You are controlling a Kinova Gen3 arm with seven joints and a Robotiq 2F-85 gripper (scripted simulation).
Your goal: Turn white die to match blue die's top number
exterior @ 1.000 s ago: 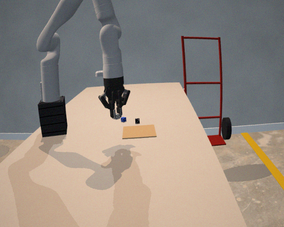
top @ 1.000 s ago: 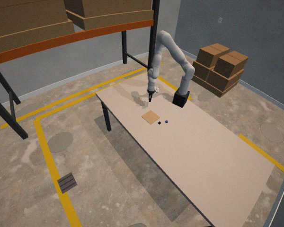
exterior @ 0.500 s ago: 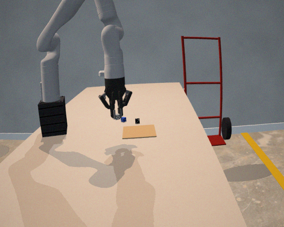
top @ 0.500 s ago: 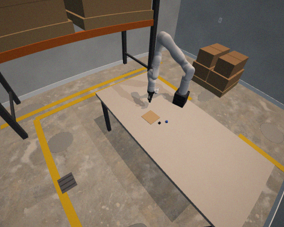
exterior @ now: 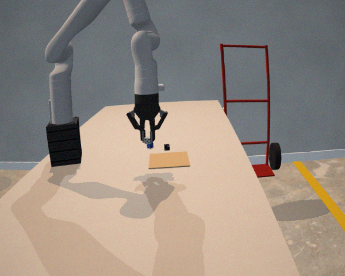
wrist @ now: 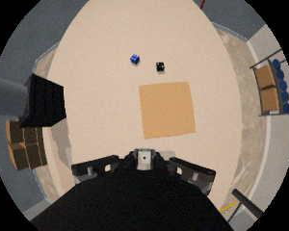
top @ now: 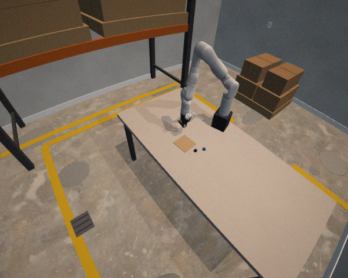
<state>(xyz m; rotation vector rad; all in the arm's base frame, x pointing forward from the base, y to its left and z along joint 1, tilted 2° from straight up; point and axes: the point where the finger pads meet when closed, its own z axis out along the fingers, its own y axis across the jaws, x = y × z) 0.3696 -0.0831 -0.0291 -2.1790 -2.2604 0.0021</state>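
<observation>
My gripper is now 120 mm above the tan mat, 90 mm to the right of it and 50 mm short of it. Round my hand: blue die (230 mm to the left, 110 mm below, 50 mm behind); then white die (10 mm below); then black die (200 mm to the left, 110 mm below, 20 mm ahead).
</observation>
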